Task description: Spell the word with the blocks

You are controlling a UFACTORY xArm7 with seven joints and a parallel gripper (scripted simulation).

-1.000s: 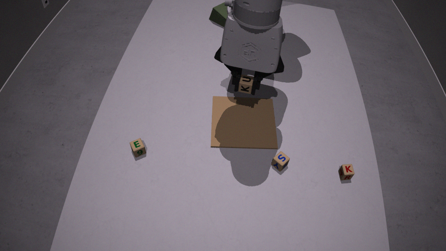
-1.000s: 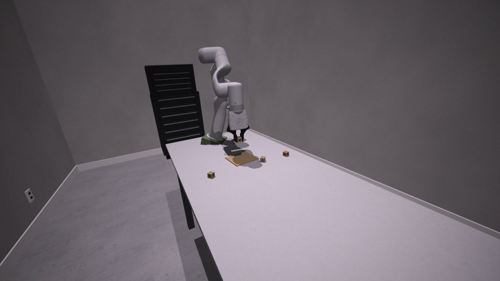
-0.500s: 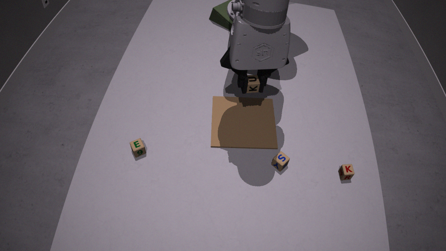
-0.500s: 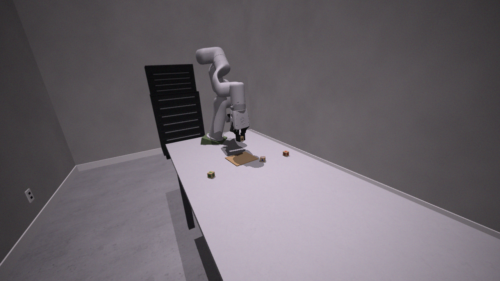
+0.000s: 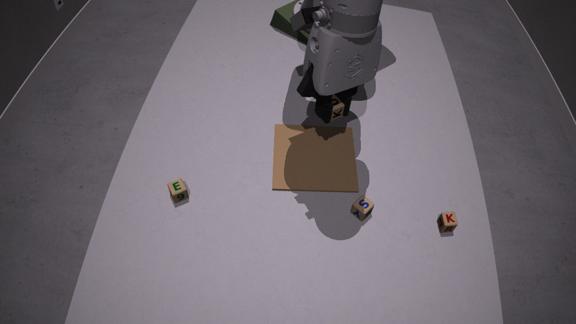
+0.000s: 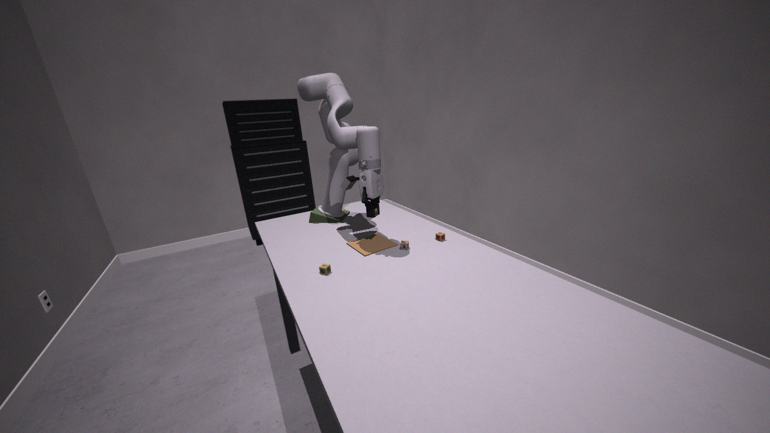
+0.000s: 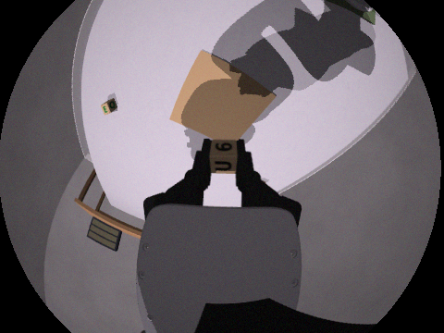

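Right now the tan mat is 2 cm to the right of my hand and 13 cm below it. The rest, counted from my hand: U block: 1 cm below; K block: 13 cm ahead, 20 cm to the left, 12 cm below; S block: 10 cm ahead, 6 cm to the left, 12 cm below.
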